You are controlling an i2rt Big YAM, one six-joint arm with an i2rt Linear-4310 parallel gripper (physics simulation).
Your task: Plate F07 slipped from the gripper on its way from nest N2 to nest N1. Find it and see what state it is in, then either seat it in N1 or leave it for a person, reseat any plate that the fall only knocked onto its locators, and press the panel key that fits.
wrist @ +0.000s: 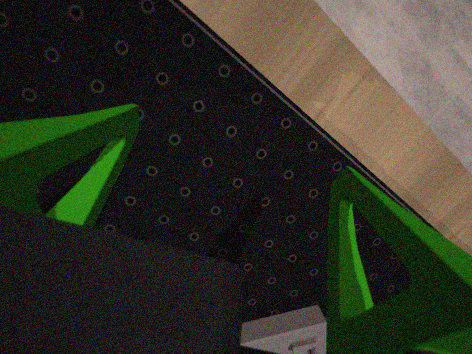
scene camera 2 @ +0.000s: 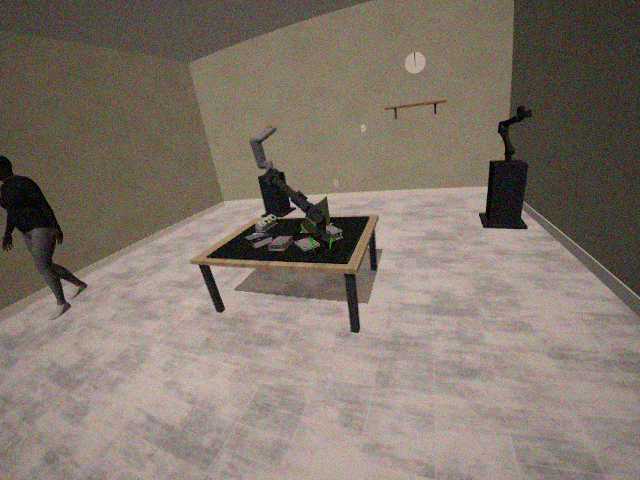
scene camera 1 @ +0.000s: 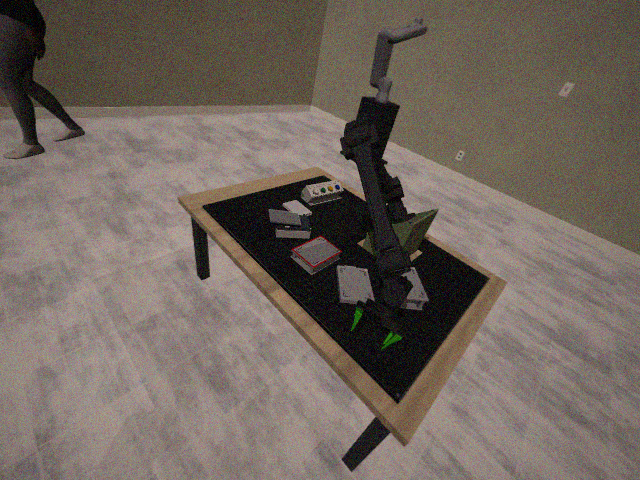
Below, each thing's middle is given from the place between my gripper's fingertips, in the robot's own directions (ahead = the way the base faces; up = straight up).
My hand is 190 mm to the left of the grey station marked N2 (scene camera 1: 354, 284), 160 mm past it and 40 mm above it. Also, from my hand: red-rimmed plate (scene camera 1: 315, 250) 380 mm to the right, 120 mm behind, 10 mm below.
